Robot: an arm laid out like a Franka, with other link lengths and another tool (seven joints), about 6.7 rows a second.
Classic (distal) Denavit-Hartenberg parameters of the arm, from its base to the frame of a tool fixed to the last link. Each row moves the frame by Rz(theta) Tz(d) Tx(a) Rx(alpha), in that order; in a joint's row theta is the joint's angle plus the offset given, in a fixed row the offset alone. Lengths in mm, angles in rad.
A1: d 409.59  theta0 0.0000  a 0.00  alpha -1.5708
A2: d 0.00  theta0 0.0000  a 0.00  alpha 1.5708
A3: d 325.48  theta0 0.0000  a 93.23  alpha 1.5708
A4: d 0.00  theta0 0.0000  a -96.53  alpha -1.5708
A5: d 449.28  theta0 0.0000  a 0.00  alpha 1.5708
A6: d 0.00  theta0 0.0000  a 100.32  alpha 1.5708
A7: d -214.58  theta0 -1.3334  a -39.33  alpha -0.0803
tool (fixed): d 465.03  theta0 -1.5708  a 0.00  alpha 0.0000
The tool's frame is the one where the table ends.
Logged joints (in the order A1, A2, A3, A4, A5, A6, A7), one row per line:
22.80, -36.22, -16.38, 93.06, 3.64, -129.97, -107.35
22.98, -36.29, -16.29, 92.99, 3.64, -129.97, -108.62
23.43, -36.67, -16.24, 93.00, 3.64, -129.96, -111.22
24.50, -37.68, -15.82, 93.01, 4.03, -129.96, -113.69
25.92, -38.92, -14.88, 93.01, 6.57, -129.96, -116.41
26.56, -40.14, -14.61, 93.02, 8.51, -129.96, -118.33
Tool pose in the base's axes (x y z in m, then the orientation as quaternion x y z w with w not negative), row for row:
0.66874, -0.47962, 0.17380, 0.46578, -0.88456, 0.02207, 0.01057
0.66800, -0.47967, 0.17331, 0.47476, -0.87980, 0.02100, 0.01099
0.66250, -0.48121, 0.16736, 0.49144, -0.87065, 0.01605, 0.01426
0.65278, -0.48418, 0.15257, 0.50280, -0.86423, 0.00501, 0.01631
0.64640, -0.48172, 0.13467, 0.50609, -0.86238, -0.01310, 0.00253
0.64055, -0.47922, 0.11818, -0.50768, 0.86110, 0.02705, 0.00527
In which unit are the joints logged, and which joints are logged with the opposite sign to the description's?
The joints are logged in degrees. Opposite sign: A1, A2, A4, A6.
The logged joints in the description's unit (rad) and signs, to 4 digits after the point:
-0.3979, 0.6322, -0.2859, -1.6242, 0.0635, 2.2684, -1.8736
-0.4011, 0.6334, -0.2843, -1.6230, 0.0635, 2.2684, -1.8958
-0.4089, 0.6400, -0.2834, -1.6232, 0.0635, 2.2682, -1.9412
-0.4276, 0.6576, -0.2761, -1.6233, 0.0703, 2.2682, -1.9843
-0.4524, 0.6793, -0.2597, -1.6233, 0.1147, 2.2682, -2.0317
-0.4636, 0.7006, -0.2550, -1.6235, 0.1485, 2.2682, -2.0652

